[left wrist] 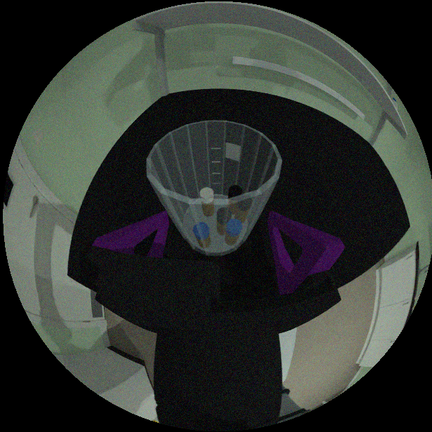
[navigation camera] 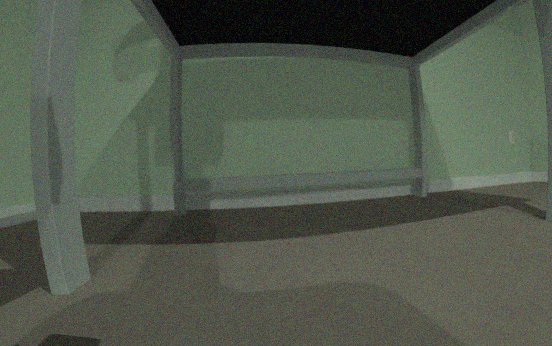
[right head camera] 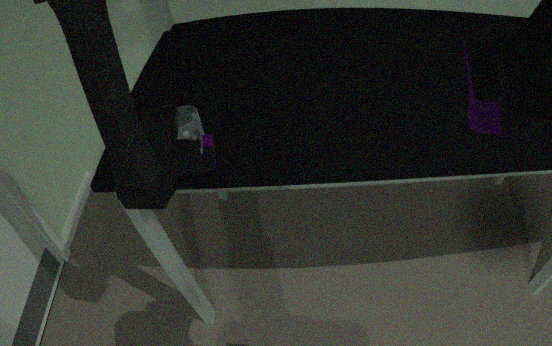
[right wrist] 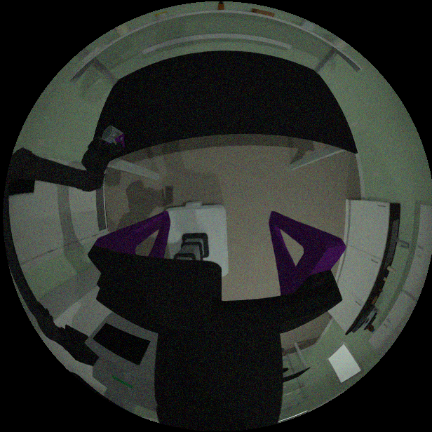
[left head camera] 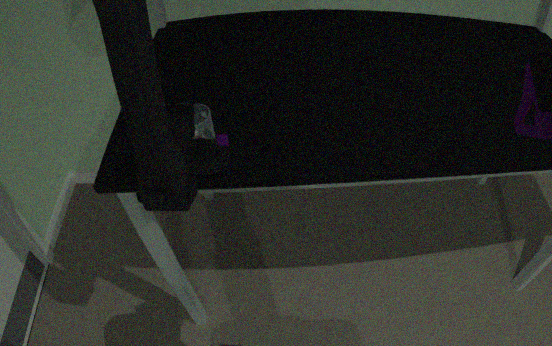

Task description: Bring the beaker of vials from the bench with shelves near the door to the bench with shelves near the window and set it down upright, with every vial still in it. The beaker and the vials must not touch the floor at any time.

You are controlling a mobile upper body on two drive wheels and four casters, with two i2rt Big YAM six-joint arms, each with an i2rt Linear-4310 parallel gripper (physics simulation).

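The clear beaker point(left head camera: 204, 121) point(right head camera: 189, 122) point(left wrist: 215, 165) point(right wrist: 112, 133) stands upright on the black bench top point(left head camera: 350, 100) point(right head camera: 325, 100) point(left wrist: 330, 150) point(right wrist: 215, 100), near its left end. In the left wrist view, several amber vials with white point(left wrist: 206, 193), blue and dark caps are inside it. My left gripper point(left wrist: 217, 216) is open, with a purple finger on each side of the beaker's lower part; contact cannot be made out. My left arm hides part of the beaker in both head views. My right gripper point(right wrist: 219, 216) is open and empty, high in front of the bench; its purple finger point(left head camera: 530, 122) point(right head camera: 484, 117) shows at the right.
A grey shelf point(left wrist: 280, 22) runs above the back of the bench. Pale bench legs point(left head camera: 165, 255) point(right head camera: 172, 260) point(navigation camera: 60, 175) and a low rear rail point(navigation camera: 300, 178) stand below. White cabinets point(right wrist: 367, 225) with a dark counter are at the right. The white robot base point(right wrist: 215, 235) shows below.
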